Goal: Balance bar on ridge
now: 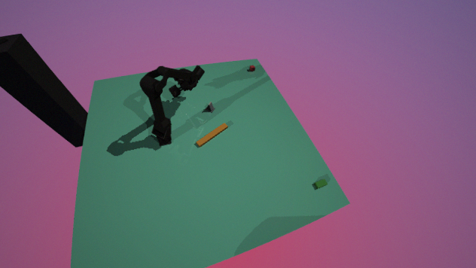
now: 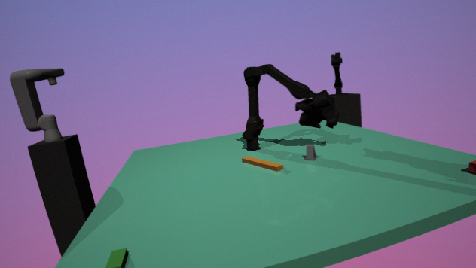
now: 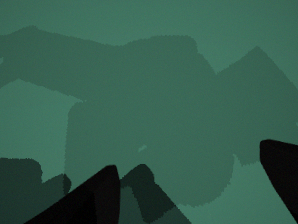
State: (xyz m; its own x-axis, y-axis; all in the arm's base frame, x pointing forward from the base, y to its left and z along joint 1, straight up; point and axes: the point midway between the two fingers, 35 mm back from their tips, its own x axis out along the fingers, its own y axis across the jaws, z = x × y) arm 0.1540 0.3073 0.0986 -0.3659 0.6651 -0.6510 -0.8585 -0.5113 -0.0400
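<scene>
Right now the bar is 130 mm ahead of my gripper tip, 370 mm to the right of it and 70 mm below it. From my gripper tip the other things lie so: red block: 600 mm ahead, 170 mm to the left, 60 mm below; green block: 600 mm ahead, 830 mm to the right, 70 mm below.
</scene>
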